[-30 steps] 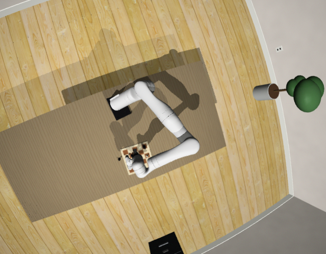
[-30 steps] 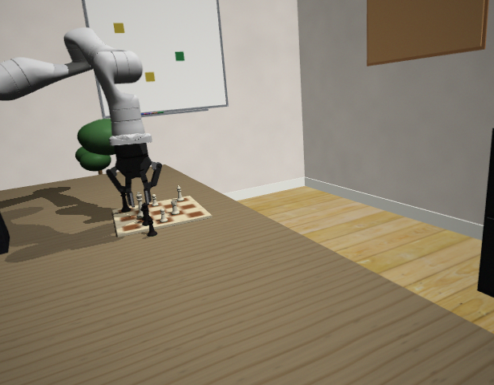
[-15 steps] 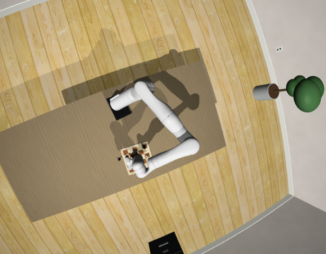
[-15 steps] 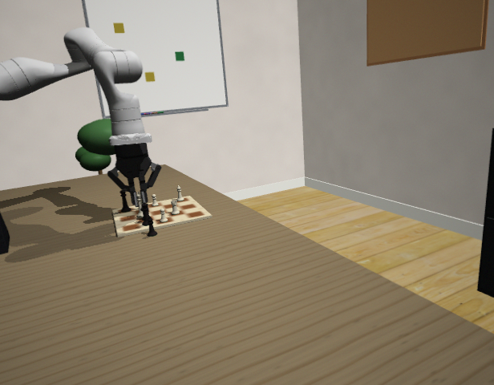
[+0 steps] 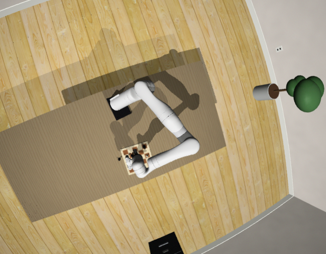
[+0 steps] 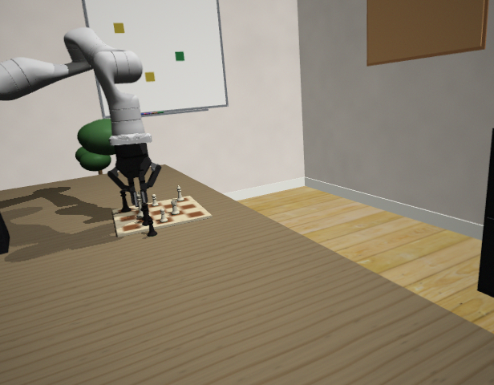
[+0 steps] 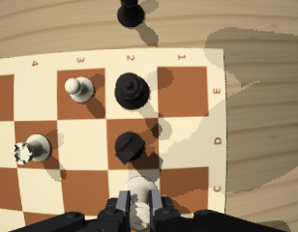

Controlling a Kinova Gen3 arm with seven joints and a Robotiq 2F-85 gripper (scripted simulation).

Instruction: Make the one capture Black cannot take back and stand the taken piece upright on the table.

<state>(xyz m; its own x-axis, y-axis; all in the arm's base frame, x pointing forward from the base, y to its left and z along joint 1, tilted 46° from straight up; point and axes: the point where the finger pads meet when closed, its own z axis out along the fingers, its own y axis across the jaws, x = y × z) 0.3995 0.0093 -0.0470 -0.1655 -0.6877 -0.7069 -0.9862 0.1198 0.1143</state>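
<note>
Right now my hand is 4 cm short of the chessboard, 1 cm to the left of it and 5 cm above it. Round my hand: black pawn: 2 cm behind, 14 cm to the right, 3 cm below; tall black piece: 2 cm behind, 8 cm to the left, 1 cm below; tall white piece: 1 cm below.
</note>
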